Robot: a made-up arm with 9 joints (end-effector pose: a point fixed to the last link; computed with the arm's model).
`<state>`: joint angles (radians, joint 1 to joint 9).
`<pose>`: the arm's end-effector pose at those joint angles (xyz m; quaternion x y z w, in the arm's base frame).
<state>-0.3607 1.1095 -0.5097 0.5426 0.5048 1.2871 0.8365 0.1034 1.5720</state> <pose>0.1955 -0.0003 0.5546 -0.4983 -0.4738 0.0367 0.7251</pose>
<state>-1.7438 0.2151 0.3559 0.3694 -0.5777 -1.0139 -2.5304 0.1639 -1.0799</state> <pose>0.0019 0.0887 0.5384 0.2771 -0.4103 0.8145 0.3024</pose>
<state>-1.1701 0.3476 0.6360 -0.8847 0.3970 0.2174 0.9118 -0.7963 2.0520</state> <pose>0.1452 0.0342 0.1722 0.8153 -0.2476 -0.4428 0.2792</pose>
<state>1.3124 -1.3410 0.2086 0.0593 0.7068 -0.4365 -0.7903 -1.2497 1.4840</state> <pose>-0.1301 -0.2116 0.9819 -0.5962 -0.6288 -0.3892 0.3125</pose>
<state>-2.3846 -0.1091 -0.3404 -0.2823 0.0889 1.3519 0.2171 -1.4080 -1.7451</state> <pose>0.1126 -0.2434 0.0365 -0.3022 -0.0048 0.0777 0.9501</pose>
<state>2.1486 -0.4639 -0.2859 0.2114 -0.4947 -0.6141 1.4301 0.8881 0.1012</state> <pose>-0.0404 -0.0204 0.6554 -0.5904 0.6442 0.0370 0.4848</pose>
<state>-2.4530 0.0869 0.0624 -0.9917 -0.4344 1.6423 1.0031 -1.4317 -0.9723</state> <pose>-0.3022 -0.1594 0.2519 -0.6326 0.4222 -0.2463 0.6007</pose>
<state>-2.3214 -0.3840 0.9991 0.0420 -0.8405 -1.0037 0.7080 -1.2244 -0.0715</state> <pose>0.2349 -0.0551 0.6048 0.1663 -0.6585 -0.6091 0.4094</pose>
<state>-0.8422 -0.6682 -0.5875 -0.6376 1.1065 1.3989 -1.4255 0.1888 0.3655</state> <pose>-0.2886 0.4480 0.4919 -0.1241 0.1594 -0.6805 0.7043</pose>
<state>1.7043 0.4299 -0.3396 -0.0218 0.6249 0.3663 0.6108 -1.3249 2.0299</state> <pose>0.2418 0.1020 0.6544 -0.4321 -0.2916 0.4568 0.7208</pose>
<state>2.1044 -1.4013 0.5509 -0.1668 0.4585 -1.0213 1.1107 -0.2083 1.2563</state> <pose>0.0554 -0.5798 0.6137 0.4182 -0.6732 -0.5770 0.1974</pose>
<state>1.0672 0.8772 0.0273 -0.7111 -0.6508 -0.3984 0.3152 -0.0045 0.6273</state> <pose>0.1579 0.1867 0.2804 -0.3489 -0.4879 0.7995 0.0331</pose>
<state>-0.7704 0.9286 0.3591 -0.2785 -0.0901 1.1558 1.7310 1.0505 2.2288</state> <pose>-0.1392 -0.0985 0.2588 -0.7457 -0.0681 0.1386 0.6482</pose>
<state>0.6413 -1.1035 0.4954 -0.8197 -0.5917 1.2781 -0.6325 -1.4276 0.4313</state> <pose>0.0283 0.2637 0.2597 0.3607 0.2586 -0.1914 0.8754</pose>
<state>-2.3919 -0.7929 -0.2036 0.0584 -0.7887 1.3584 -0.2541 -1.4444 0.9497</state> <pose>-0.2142 -0.2505 0.4135 0.1144 -0.7863 -0.5830 0.1698</pose>
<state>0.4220 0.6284 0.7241 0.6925 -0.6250 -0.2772 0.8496 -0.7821 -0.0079</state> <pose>0.0154 -0.5001 0.3775 -0.6647 0.1309 0.5672 0.4683</pose>
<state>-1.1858 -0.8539 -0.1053 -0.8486 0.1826 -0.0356 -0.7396 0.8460 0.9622</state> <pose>-0.0673 0.4111 0.0531 0.0279 -0.3143 -0.8247 0.4694</pose>
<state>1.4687 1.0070 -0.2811 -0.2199 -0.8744 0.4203 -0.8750 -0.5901 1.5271</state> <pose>-0.0006 0.1575 0.0573 0.3957 0.4570 -0.6224 0.4972</pose>
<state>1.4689 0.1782 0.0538 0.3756 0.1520 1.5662 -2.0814 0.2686 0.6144</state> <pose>-0.1345 0.0826 0.5116 0.0059 0.3173 -0.5264 0.7888</pose>
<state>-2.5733 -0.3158 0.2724 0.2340 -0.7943 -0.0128 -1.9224 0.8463 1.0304</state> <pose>-0.0296 0.0290 0.5943 0.5806 0.6201 -0.4903 0.1948</pose>
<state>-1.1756 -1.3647 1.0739 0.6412 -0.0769 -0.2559 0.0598 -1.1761 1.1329</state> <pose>0.3300 0.4212 0.3672 0.5135 0.0245 -0.0118 0.8577</pose>
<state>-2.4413 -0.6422 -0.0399 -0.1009 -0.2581 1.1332 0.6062 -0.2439 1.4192</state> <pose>-0.0818 -0.2709 0.2667 -0.4225 0.7281 0.4961 0.2127</pose>
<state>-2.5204 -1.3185 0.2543 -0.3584 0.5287 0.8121 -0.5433 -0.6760 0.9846</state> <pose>-0.0263 -0.1890 -0.0540 -0.0776 -0.3764 -0.9118 0.1447</pose>
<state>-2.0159 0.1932 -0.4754 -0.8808 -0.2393 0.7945 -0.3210 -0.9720 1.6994</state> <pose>0.2833 -0.2024 0.2351 0.3084 -0.3718 -0.5353 0.6929</pose>
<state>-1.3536 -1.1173 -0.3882 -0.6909 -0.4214 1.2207 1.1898 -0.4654 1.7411</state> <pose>-0.0988 0.0306 -0.0510 0.4224 -0.0464 -0.8882 0.1747</pose>
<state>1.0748 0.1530 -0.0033 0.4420 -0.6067 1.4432 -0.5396 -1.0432 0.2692</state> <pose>-0.3072 -0.0022 0.1574 -0.1564 0.1816 -0.9709 0.0043</pose>
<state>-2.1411 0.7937 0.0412 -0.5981 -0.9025 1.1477 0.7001 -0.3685 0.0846</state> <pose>-0.3904 -0.0593 0.3530 -0.5512 0.4520 -0.2746 0.6453</pose>
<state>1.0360 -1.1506 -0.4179 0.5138 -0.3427 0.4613 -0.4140 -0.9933 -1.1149</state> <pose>-0.3993 0.2142 0.4283 -0.2766 0.3217 -0.8963 0.1285</pose>
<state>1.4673 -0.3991 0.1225 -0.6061 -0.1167 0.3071 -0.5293 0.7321 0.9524</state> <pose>-0.2423 0.0826 0.6177 0.2266 0.4925 -0.5611 0.6255</pose>
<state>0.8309 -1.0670 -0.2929 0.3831 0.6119 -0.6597 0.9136 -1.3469 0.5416</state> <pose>0.0844 0.2257 0.8837 0.0039 -0.5967 0.0956 0.7967</pose>
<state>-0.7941 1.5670 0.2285 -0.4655 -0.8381 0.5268 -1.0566 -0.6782 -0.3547</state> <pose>-0.4890 -0.1602 0.4240 0.1218 0.7809 0.3312 0.5155</pose>
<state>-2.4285 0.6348 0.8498 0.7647 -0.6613 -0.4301 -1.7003 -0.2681 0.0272</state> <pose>-0.0921 0.4826 0.3413 0.6041 0.4402 -0.5951 0.2952</pose>
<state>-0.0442 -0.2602 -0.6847 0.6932 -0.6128 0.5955 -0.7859 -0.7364 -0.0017</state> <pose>-0.1069 0.1572 0.0612 -0.1008 0.0745 0.9756 0.1801</pose>
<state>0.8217 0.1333 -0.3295 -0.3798 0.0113 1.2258 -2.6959 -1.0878 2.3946</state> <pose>-0.2676 0.2401 0.5166 0.0035 0.4220 0.7692 0.4799</pose>
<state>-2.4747 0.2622 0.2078 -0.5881 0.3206 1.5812 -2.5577 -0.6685 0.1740</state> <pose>0.0183 -0.2200 0.2049 -0.4867 -0.5237 -0.6986 0.0274</pose>
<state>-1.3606 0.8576 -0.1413 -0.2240 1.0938 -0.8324 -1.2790 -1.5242 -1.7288</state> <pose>-0.0375 0.2415 0.8646 -0.9244 -0.0553 0.0007 0.3774</pose>
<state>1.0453 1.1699 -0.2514 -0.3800 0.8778 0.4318 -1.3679 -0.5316 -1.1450</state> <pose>0.2202 0.0318 0.5501 0.3162 -0.2227 0.8005 0.4579</pose>
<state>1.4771 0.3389 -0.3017 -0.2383 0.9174 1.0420 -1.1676 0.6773 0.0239</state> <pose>0.0676 -0.1394 0.7372 -0.2622 0.4182 -0.6823 0.5393</pose>
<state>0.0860 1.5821 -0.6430 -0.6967 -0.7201 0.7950 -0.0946 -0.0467 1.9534</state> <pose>0.1287 -0.2438 0.2251 -0.5903 0.1084 0.7991 0.0353</pose>
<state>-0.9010 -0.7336 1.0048 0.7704 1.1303 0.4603 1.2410 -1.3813 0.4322</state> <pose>0.3114 0.4552 0.3886 -0.7912 -0.4074 0.2296 0.3941</pose>
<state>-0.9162 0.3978 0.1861 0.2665 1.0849 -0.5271 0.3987 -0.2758 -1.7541</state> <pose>0.1476 0.2486 0.7748 -0.0609 -0.6513 0.4912 0.5751</pose>
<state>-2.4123 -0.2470 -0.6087 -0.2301 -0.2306 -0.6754 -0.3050 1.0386 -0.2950</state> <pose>0.3280 -0.0154 0.2770 -0.4827 0.5335 0.2399 0.6518</pose>
